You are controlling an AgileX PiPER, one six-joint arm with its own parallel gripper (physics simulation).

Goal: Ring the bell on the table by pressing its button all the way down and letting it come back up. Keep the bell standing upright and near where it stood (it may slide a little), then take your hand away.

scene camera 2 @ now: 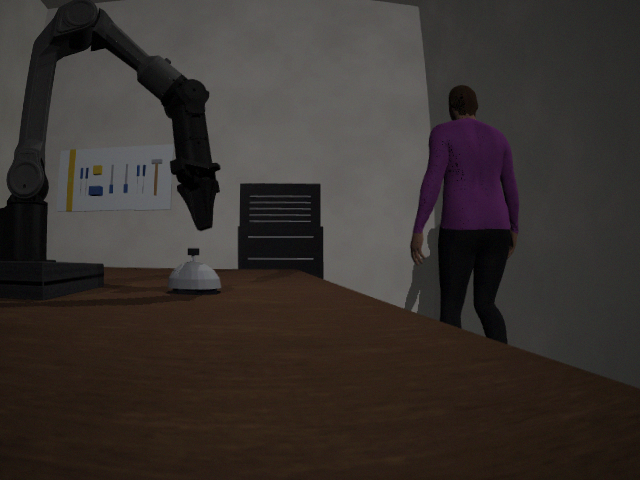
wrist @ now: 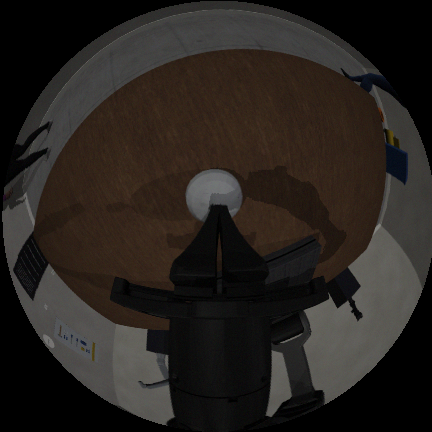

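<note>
The bell, a pale grey dome, stands upright on the brown wooden table. Its small black button stands up on a thin stem above the dome in the scene view. My gripper is shut and empty, its fingertips together and pointing down. In the scene view the tips are above the button and slightly to its right, with a visible gap between them. In the wrist view the fingertips cover the near part of the dome, and the button is hidden behind them.
The arm's dark base is on the table, left of the bell in the scene view. A black drawer cabinet stands behind the table. A person in a purple top stands beyond the table's right edge.
</note>
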